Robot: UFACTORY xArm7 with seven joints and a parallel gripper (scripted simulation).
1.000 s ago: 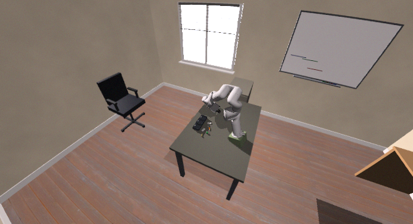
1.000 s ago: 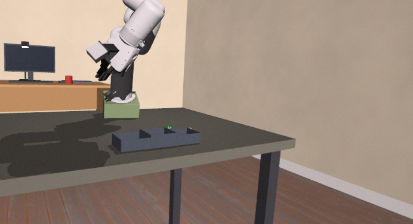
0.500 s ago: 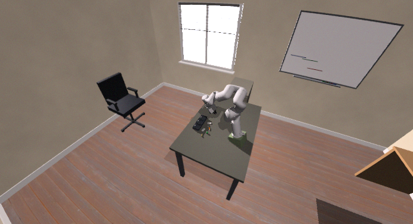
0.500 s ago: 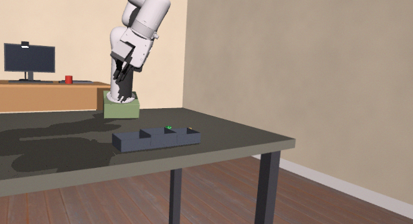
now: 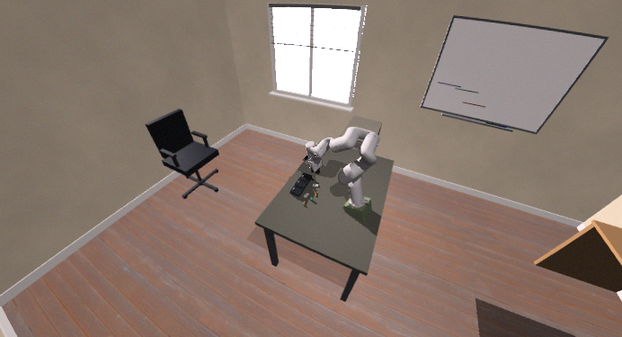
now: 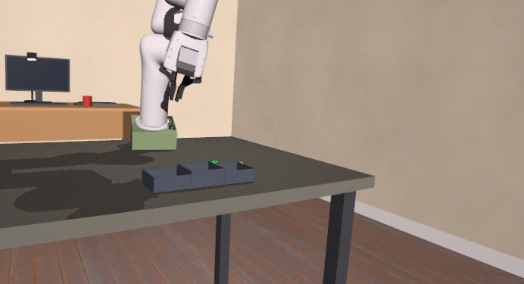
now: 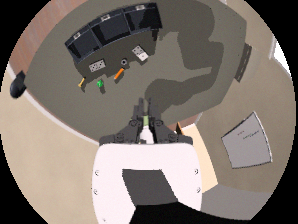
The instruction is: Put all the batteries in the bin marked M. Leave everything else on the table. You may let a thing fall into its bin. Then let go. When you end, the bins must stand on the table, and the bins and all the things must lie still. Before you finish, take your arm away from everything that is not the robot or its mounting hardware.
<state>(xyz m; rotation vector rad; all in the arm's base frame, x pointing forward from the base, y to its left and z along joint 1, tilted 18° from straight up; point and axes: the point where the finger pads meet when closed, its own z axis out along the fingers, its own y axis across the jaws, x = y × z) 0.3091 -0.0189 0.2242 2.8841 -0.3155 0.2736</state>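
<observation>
My hand is 190 mm above the three joined dark bins, 130 mm short of it and 30 mm to the right of it. The rest, counted from my hand: dark ring (200 mm below, 20 mm to the left, 10 mm ahead); then green piece (200 mm below, 130 mm to the left, 30 mm behind); then orange battery (200 mm below, 50 mm to the left, 20 mm behind).
</observation>
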